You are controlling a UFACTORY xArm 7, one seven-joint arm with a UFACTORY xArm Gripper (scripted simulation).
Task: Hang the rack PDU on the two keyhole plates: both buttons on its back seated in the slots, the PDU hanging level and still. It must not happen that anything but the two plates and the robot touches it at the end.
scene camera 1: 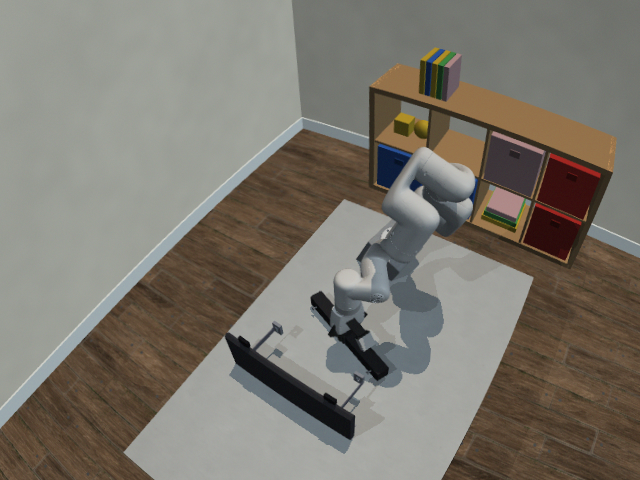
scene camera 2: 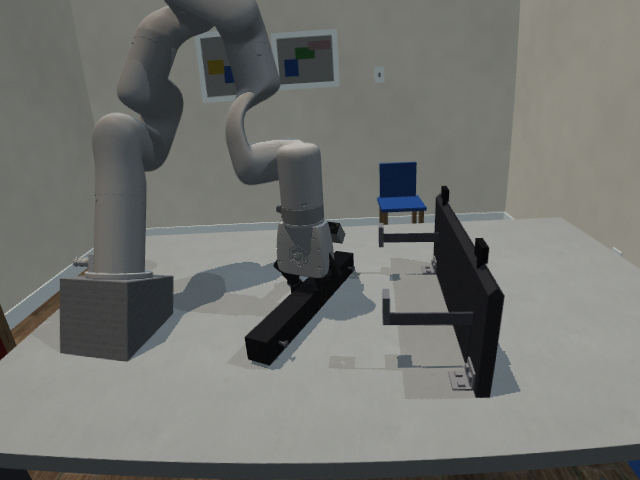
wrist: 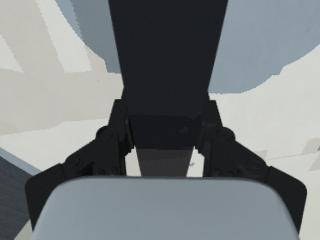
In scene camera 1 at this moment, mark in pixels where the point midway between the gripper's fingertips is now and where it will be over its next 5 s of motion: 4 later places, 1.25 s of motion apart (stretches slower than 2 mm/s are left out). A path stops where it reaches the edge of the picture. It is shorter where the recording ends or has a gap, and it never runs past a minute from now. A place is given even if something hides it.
My gripper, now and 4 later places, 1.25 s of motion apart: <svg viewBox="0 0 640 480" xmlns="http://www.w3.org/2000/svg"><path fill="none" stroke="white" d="M348 336L347 323L327 342L323 347L322 349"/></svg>
